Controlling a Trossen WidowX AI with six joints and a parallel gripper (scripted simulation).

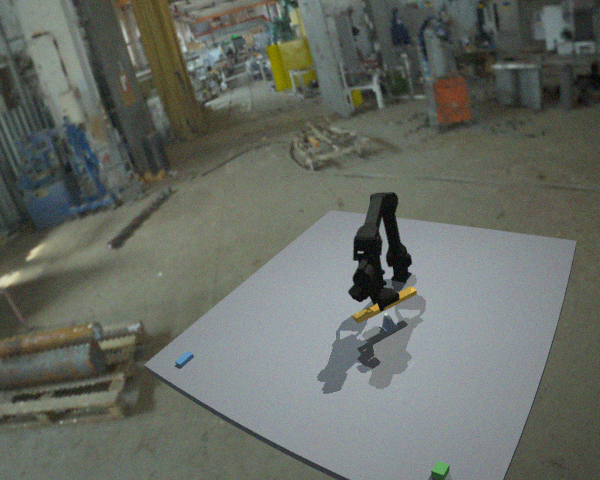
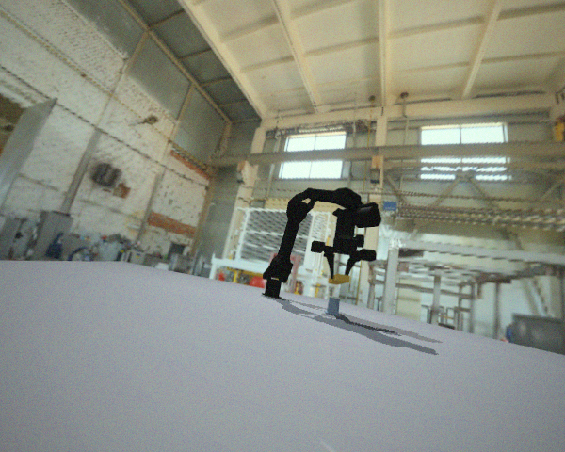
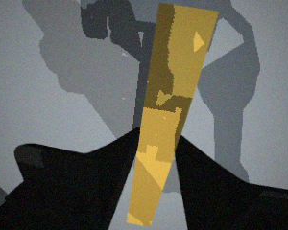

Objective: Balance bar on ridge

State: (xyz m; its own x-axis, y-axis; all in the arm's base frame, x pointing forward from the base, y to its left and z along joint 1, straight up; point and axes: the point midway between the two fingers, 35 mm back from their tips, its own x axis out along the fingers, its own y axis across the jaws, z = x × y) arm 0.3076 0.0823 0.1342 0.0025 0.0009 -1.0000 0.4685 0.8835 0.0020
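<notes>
The blue-grey ridge lies 70 mm below my gripper tip, 20 mm behind it and 10 mm to the left of it. From my gripper tip the other things lie so: green cube (430 mm ahead, 420 mm to the left, 80 mm below); then small blue block (580 mm to the right, 430 mm ahead, 90 mm below); then bar (20 mm behind, 10 mm to the left).
</notes>
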